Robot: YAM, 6 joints.
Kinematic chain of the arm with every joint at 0, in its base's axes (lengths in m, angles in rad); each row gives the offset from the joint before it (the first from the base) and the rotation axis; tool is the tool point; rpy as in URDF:
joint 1: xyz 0 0 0.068 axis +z
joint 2: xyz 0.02 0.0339 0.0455 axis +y
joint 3: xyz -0.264 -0.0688 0 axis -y
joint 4: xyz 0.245 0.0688 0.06 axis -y
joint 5: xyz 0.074 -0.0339 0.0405 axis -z
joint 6: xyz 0.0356 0 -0.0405 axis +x
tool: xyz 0 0 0 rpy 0 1.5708 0
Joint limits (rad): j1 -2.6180..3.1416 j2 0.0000..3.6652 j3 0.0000..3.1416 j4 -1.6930..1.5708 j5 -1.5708..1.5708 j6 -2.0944..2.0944
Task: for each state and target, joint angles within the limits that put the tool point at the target. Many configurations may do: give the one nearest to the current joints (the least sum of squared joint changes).
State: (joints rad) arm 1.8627 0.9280 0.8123 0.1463 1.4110 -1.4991
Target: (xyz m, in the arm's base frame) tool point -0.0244 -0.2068 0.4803
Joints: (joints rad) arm 1.2833 0.1424 1.3549 0.2778 1.4270 -1.4991
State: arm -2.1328 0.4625 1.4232 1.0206 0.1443 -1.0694
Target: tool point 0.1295 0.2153 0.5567
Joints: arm -2.1321 0.4124 1.6005 1.0215 0.1399 -1.0694
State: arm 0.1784 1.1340 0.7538 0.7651 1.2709 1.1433
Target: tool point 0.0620 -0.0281 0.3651
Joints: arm 0.1170 0.3905 0.4958 0.8639 1.4110 1.1433
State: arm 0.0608 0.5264 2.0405 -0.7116 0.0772 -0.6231
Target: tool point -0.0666 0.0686 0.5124
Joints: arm -0.7225 0.4422 1.6931 -0.9284 -0.2100 -0.6231
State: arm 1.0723 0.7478 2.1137 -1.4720 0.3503 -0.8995
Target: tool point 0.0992 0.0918 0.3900
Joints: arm 0.8429 1.0584 1.4374 -1.5818 0.3732 -0.8995
